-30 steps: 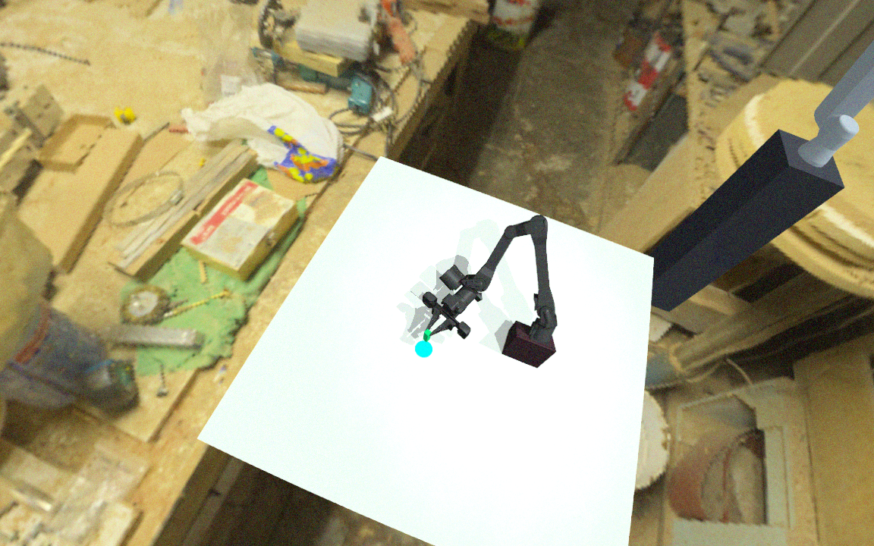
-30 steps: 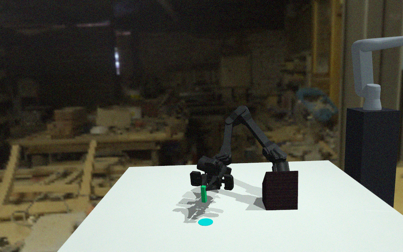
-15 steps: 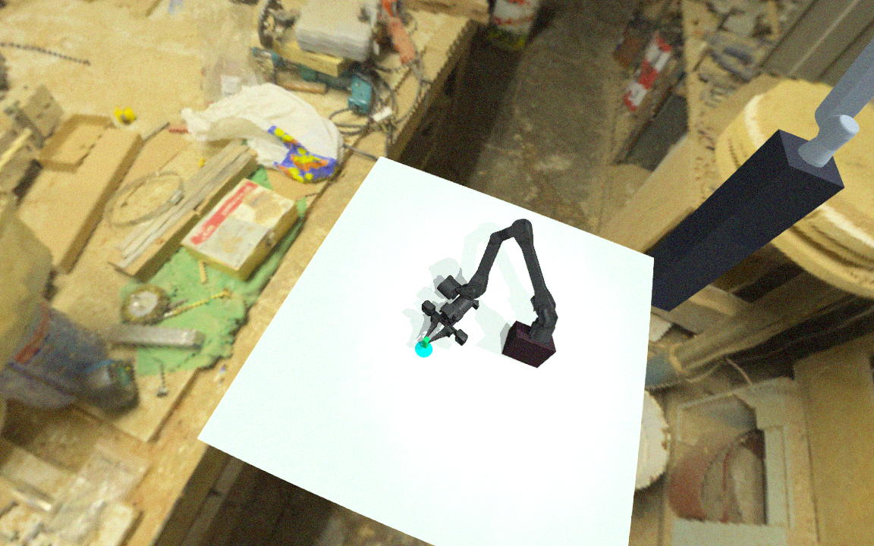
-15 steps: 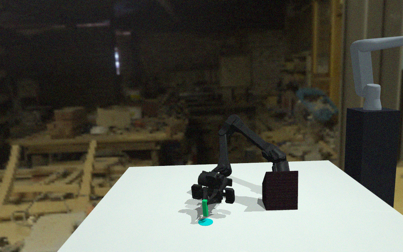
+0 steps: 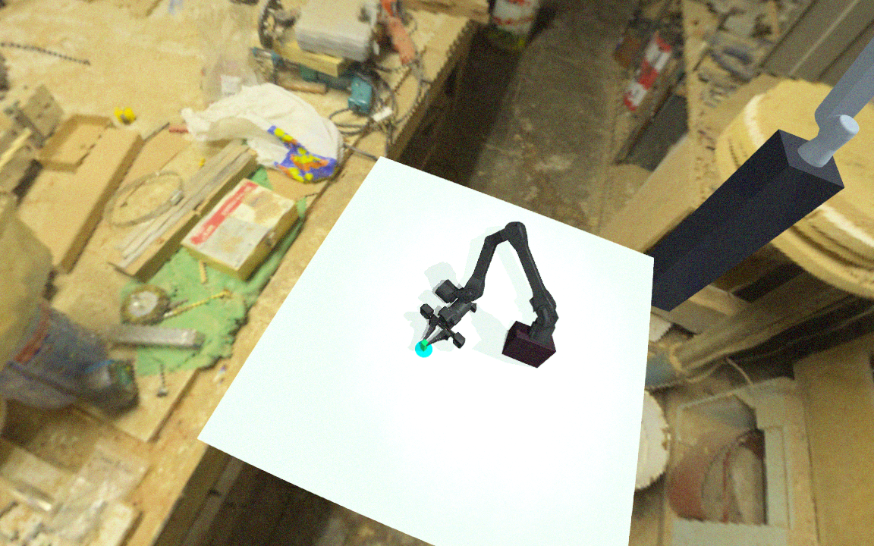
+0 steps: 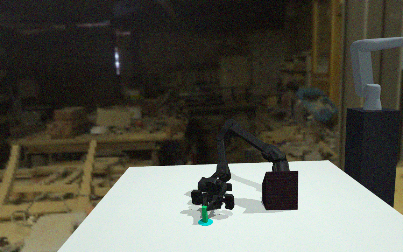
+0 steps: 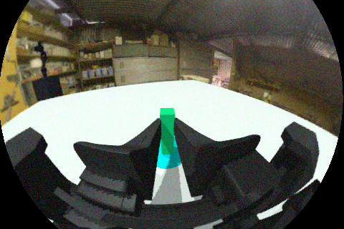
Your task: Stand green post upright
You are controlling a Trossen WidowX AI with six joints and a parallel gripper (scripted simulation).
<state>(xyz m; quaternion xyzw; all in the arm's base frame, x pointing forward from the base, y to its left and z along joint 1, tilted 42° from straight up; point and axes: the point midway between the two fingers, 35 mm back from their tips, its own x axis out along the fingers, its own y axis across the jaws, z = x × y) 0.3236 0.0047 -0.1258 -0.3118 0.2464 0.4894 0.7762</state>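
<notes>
The green post is 20 mm below my gripper tip. Round my gripper tip: cyan circle (50 mm below).
</notes>
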